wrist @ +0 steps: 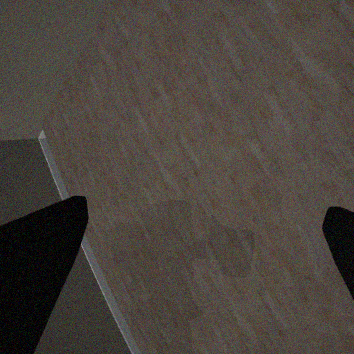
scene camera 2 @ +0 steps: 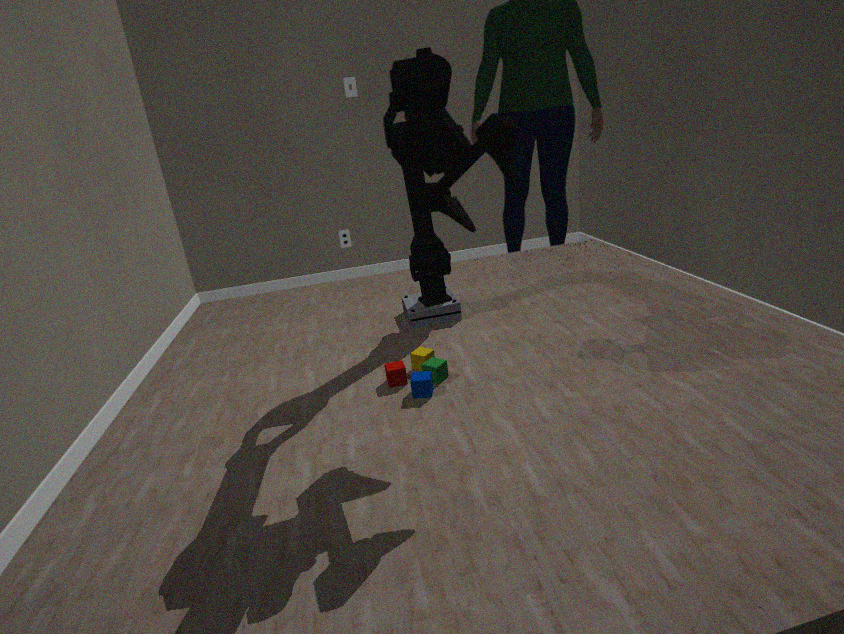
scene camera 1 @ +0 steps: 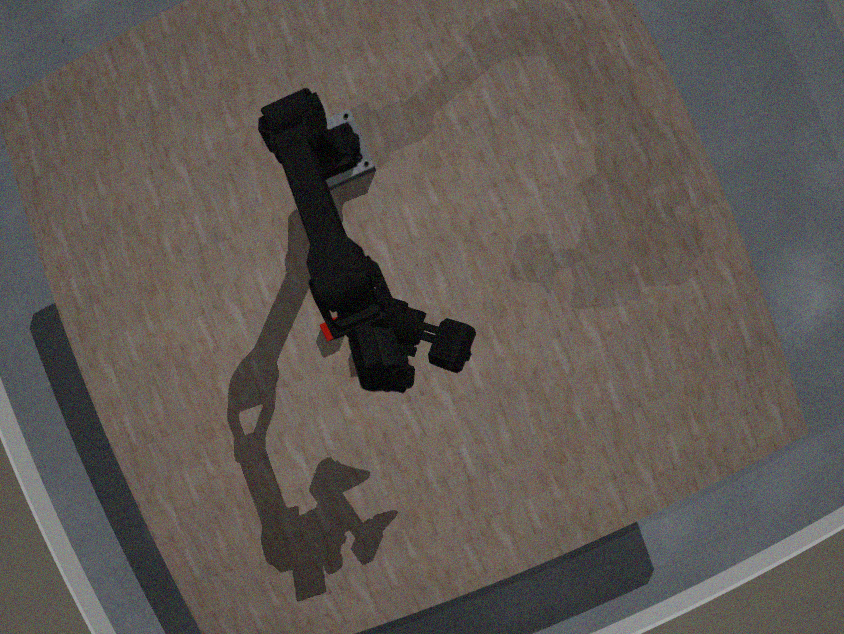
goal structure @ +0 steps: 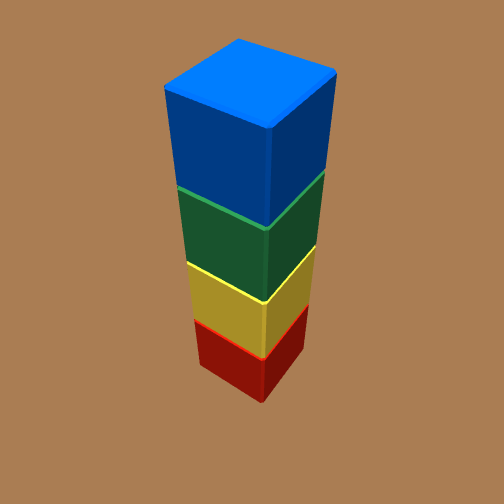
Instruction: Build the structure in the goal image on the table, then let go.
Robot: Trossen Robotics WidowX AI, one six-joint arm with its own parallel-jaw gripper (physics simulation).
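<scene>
In scene camera 2, four small cubes rest apart on the table below the raised arm. The red cube (scene camera 2: 395, 373) (scene camera 1: 326, 331) is at the left. The yellow cube (scene camera 2: 422, 353) is at the back, the green cube (scene camera 2: 438, 369) at the right and the blue cube (scene camera 2: 421, 385) at the front. Blue partly covers green in this view. In scene camera 1 the arm hides yellow, green and blue, and a sliver of red shows. My gripper (scene camera 2: 494, 204) (wrist: 208, 213) is open and empty, high above the table. No cube shows in the wrist view.
The arm's pale base plate (scene camera 2: 433, 312) (scene camera 1: 351, 177) stands behind the cubes. A person in a green top (scene camera 2: 535, 61) stands at the back right. Dark arm shadows lie across the wood-patterned table top (scene camera 2: 579, 464) (scene camera 1: 545, 409).
</scene>
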